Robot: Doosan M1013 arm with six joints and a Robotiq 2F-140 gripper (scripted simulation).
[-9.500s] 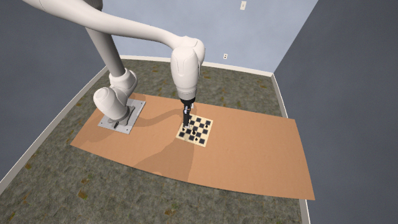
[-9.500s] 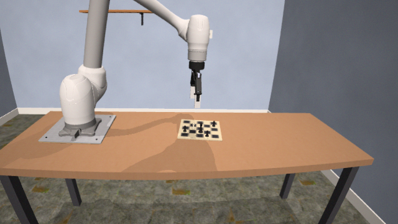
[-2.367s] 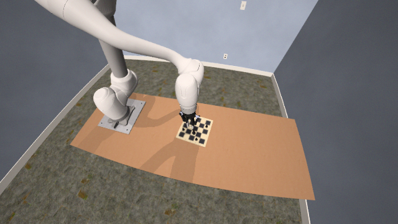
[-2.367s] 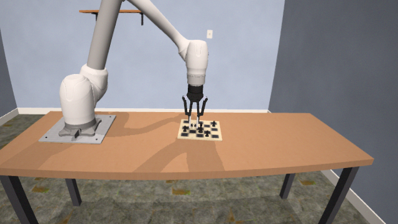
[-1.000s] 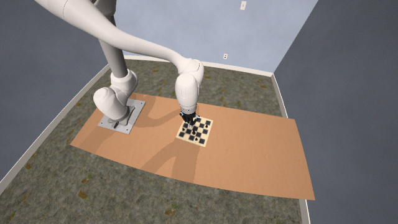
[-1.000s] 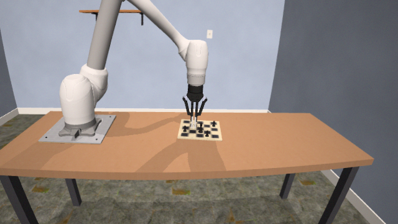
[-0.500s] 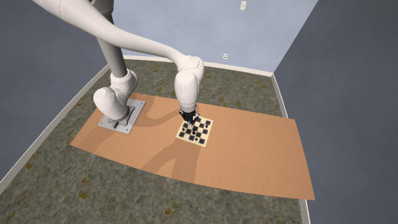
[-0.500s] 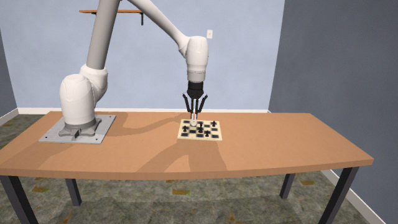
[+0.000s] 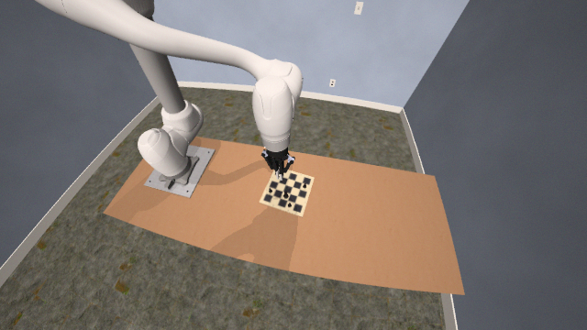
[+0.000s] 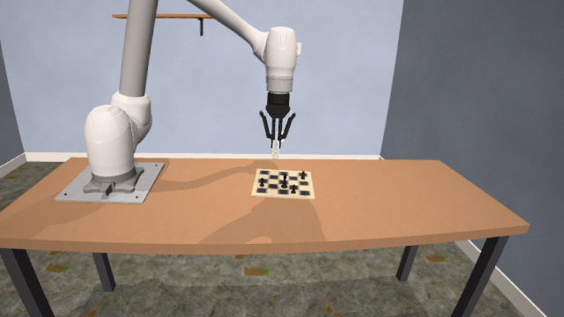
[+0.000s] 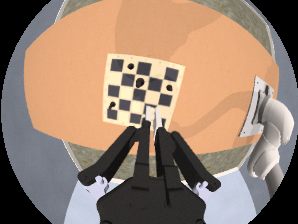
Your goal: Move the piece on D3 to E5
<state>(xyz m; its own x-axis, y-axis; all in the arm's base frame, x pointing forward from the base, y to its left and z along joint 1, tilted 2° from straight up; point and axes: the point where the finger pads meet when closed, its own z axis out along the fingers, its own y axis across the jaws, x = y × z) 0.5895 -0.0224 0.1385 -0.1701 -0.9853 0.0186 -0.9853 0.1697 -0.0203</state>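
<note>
My hand is 140 mm above the chessboard, 30 mm short of it and 10 mm to the left of it. Also, from my hand: pale chess piece: 30 mm below.
</note>
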